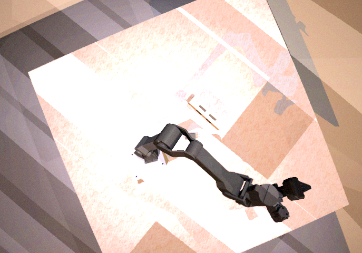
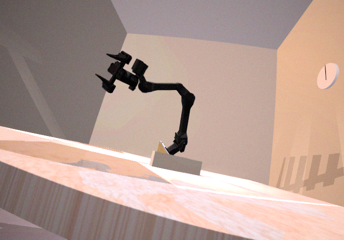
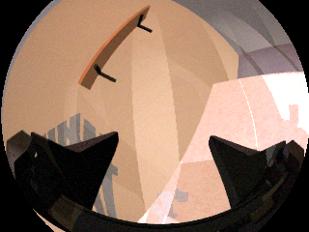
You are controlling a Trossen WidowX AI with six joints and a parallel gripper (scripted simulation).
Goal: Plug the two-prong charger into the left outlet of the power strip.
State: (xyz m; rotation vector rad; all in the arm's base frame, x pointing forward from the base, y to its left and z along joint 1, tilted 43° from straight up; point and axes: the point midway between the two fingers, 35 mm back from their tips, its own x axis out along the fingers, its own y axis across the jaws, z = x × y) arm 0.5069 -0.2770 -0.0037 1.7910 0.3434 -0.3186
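My gripper tip is 280 mm past the two-prong charger, 250 mm to the right of it and 320 mm above it.
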